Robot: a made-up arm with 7 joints.
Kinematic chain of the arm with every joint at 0, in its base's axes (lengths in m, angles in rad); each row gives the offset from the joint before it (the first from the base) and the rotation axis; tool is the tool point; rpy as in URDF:
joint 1: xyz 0 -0.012 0.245 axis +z
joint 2: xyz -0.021 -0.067 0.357 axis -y
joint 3: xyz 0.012 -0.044 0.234 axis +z
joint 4: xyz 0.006 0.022 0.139 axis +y
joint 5: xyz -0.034 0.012 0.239 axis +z
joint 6: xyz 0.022 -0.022 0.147 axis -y
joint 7: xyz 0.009 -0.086 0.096 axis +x
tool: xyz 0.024 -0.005 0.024 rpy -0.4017 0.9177 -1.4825
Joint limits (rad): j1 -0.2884..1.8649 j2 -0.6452..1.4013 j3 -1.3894..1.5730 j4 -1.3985..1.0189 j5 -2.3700..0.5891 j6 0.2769..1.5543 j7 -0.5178..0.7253
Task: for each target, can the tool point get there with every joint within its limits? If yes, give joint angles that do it. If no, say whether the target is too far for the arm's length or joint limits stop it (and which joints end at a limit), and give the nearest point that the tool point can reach.
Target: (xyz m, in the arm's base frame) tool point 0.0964 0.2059 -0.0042
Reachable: no: joint limits stop it (at a limit: joint 1, joint 2, joint 4, joint 7) | nearest point -0.3043 0.2072 0.2595 | short by 0.480 m
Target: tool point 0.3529 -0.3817 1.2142
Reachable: yes | joints 0.8496 -0.2276 1.2856 -0.7682 -1.0832 1.1998 -0.3609
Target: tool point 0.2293 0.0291 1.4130
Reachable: yes | joints 0.2466 -0.0806 0.9512 0.5462 0.0007 0.9655 0.3817
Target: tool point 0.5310 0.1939 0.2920
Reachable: no: joint limits stop it (at a limit: joint 1, joint 2, joint 4, joint 6, joint 7) | nearest point 0.5495 -0.1755 0.4143 | short by 0.390 m
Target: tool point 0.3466 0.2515 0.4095
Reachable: no: joint limits stop it (at a limit: joint 1, joint 2, joint 3, joint 4, joint 6, joint 7) | nearest point 0.3058 0.2530 0.7989 | short by 0.392 m
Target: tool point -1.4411 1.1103 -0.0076
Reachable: no: too far | nearest point -0.7346 0.3463 0.4612 | short by 1.141 m
